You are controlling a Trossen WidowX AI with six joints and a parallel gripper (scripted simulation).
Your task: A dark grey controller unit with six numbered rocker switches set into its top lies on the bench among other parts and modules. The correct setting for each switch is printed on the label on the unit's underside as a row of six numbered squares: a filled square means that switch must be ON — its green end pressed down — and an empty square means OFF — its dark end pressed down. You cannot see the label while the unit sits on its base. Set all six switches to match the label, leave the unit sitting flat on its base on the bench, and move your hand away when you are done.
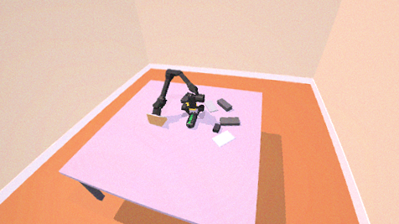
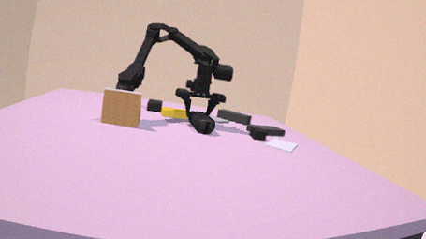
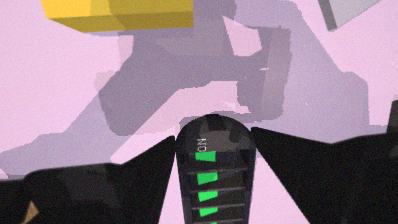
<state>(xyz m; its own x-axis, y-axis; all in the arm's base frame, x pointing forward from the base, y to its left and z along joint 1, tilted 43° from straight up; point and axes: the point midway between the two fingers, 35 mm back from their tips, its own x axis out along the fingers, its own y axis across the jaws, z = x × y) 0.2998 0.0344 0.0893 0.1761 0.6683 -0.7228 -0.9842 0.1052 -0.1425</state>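
Now: gripper tip 60 mm past the yellow block, 130 mm to the right of it and 20 mm above it. Also, from my gripper tip: grey plate 120 mm ahead, 180 mm to the left, 30 mm below; small dark cube 210 mm ahead, 110 mm to the right, 10 mm below; flat dark module 310 mm ahead, 20 mm to the right, 20 mm below.
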